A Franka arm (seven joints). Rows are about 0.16 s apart.
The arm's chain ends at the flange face. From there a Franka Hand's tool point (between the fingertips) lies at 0.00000 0.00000 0.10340 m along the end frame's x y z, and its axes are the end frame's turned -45 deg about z.
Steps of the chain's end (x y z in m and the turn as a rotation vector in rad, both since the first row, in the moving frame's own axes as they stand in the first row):
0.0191 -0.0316 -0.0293 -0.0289 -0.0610 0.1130
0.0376 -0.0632 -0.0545 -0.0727 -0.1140 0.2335
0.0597 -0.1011 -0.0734 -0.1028 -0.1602 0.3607
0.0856 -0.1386 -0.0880 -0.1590 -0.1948 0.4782
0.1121 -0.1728 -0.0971 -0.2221 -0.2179 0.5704
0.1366 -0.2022 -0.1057 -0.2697 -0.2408 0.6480
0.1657 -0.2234 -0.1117 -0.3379 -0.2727 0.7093
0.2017 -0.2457 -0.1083 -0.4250 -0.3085 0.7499
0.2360 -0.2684 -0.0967 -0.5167 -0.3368 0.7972
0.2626 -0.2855 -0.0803 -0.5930 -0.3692 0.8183
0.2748 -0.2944 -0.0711 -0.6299 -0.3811 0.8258
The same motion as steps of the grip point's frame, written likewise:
0.0294 -0.0115 -0.0295 0.0227 -0.0636 0.1130
0.0581 -0.0227 -0.0554 0.0292 -0.1320 0.2335
0.0957 -0.0368 -0.0752 0.0406 -0.1860 0.3607
0.1345 -0.0460 -0.0912 0.0253 -0.2502 0.4782
0.1714 -0.0515 -0.1019 -0.0030 -0.3111 0.5704
0.2049 -0.0560 -0.1122 -0.0204 -0.3610 0.6480
0.2339 -0.0515 -0.1209 -0.0461 -0.4318 0.7093
0.2669 -0.0425 -0.1216 -0.0824 -0.5187 0.7499
0.2995 -0.0347 -0.1148 -0.1272 -0.6035 0.7972
0.3239 -0.0289 -0.1032 -0.1583 -0.6804 0.8183
0.3360 -0.0267 -0.0964 -0.1759 -0.7149 0.8258

